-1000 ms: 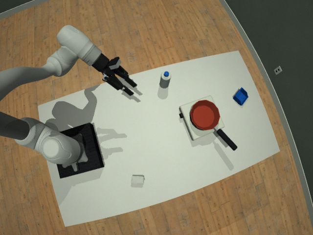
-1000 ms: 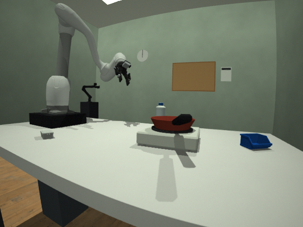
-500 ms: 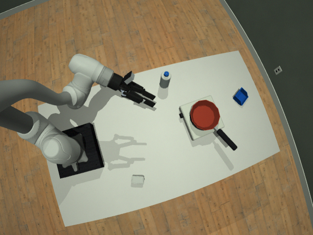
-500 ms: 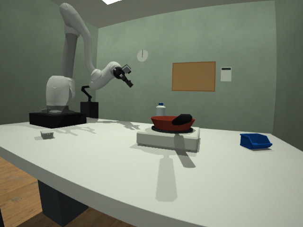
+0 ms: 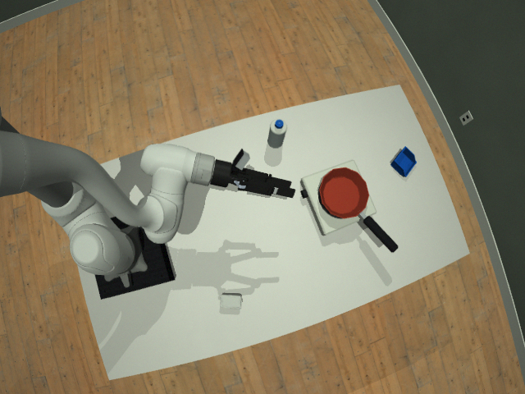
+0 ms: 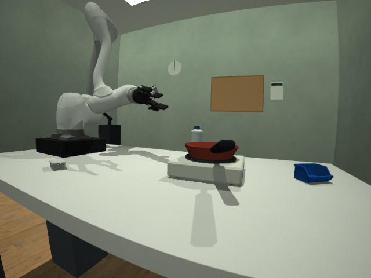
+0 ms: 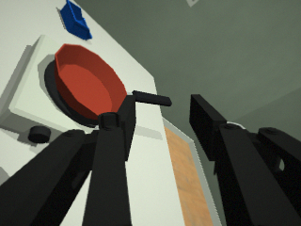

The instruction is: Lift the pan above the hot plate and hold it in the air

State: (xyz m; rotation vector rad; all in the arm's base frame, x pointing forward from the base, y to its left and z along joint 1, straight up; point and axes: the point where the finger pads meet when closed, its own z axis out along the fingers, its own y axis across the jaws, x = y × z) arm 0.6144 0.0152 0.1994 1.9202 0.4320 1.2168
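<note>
The red pan lies 270 mm ahead of my hand, 180 mm below it and 110 mm to the right of it. From my hand the other things lie so: blue bin: 610 mm ahead, 250 mm below; then hot plate: 250 mm below, 230 mm ahead, 50 mm to the right; then small grey box: 300 mm to the right, 270 mm behind, 260 mm below.
</note>
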